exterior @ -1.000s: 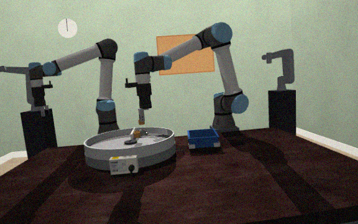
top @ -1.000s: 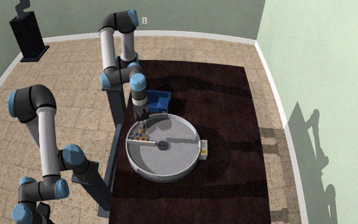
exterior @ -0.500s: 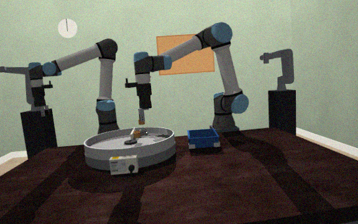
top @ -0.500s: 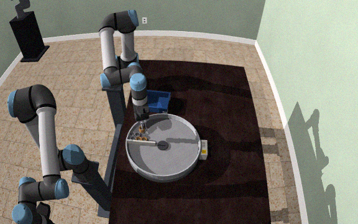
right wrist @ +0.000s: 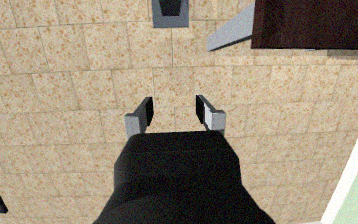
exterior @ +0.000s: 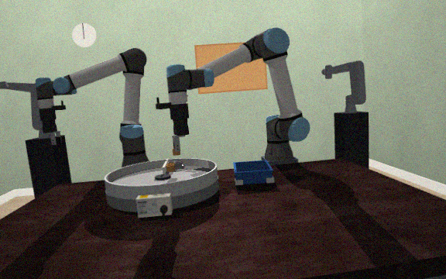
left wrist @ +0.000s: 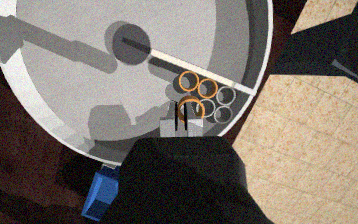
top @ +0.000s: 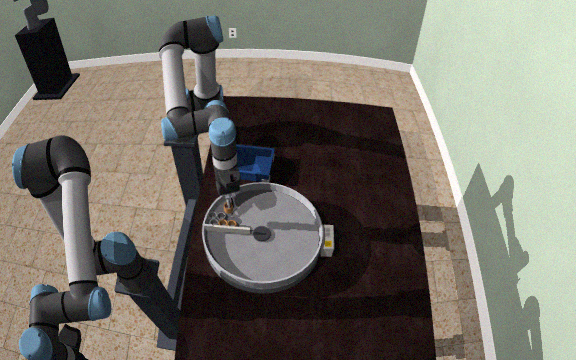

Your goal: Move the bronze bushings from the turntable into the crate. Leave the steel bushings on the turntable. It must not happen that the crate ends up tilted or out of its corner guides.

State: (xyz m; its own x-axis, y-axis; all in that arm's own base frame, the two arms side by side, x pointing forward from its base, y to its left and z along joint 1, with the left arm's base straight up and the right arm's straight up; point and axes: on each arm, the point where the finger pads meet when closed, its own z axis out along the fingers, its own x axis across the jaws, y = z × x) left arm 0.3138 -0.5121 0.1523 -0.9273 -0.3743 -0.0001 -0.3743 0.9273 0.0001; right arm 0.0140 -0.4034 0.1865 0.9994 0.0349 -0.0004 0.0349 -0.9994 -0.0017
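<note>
Right now the blue crate is 10 mm ahead of my left hand, 300 mm to the left of it and 130 mm below it.
</note>
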